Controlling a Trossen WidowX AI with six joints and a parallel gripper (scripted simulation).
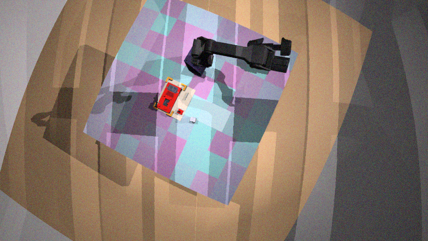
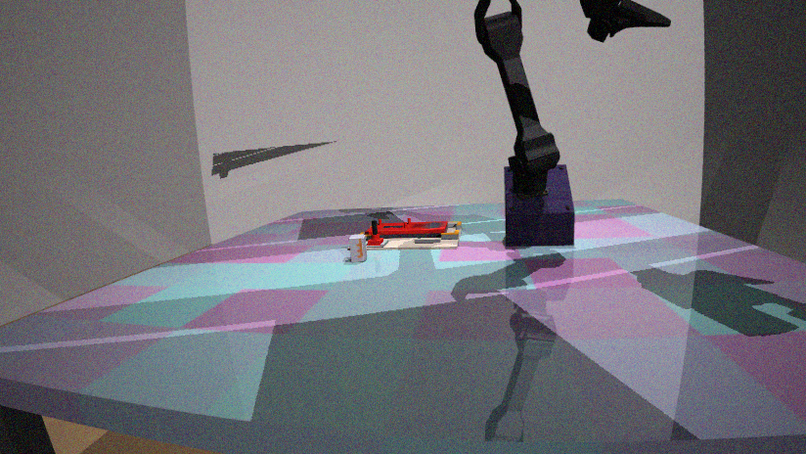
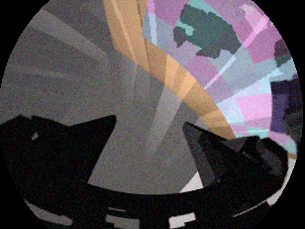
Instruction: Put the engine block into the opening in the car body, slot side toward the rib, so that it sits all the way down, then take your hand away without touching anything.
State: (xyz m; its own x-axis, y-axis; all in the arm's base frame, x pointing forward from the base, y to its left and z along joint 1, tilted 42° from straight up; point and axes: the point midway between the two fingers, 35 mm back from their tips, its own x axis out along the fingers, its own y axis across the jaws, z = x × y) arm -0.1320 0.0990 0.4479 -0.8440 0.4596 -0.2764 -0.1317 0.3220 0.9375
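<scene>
My gripper tip is 500 mm short of the grey engine block, 370 mm above it and 280 mm to the left of it.
</scene>
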